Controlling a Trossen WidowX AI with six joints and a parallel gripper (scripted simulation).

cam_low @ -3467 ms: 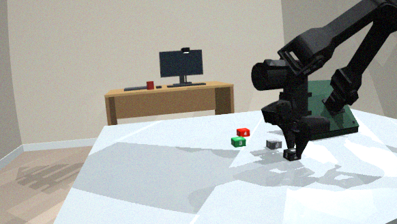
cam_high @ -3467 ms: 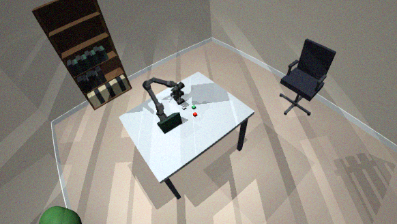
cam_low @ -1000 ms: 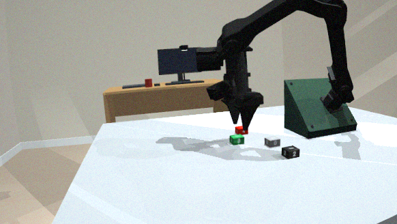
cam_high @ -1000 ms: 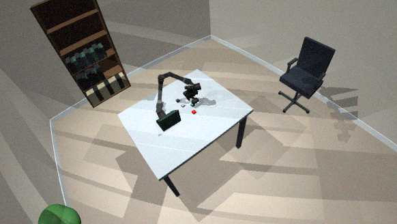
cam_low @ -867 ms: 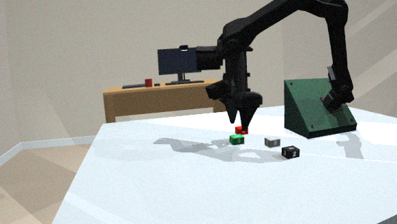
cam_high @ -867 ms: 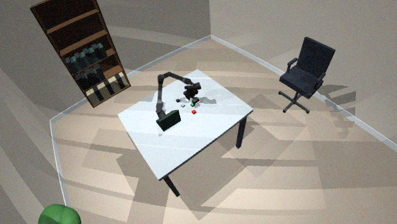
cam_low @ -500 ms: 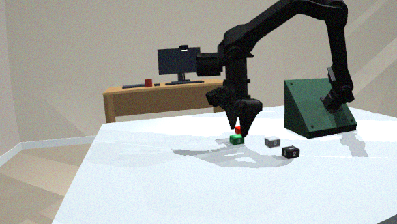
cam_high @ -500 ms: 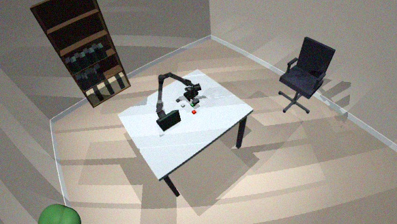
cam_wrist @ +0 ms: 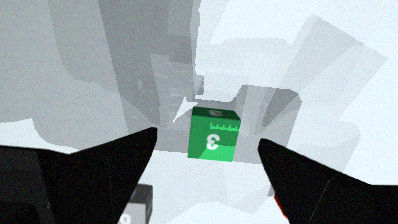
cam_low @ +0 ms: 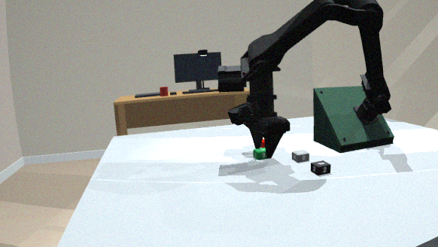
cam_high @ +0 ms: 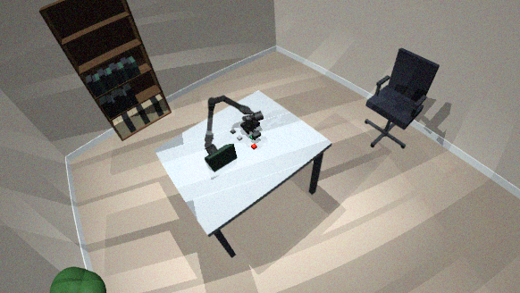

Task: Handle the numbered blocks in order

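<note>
Right now my gripper tip is right at the green block marked 3. The rest, counted from my gripper tip: grey block marked 0 (70 mm behind, 60 mm to the left); black block marked 2 (160 mm to the left, 60 mm behind); red block marked 4 (80 mm to the right, 50 mm behind).
</note>
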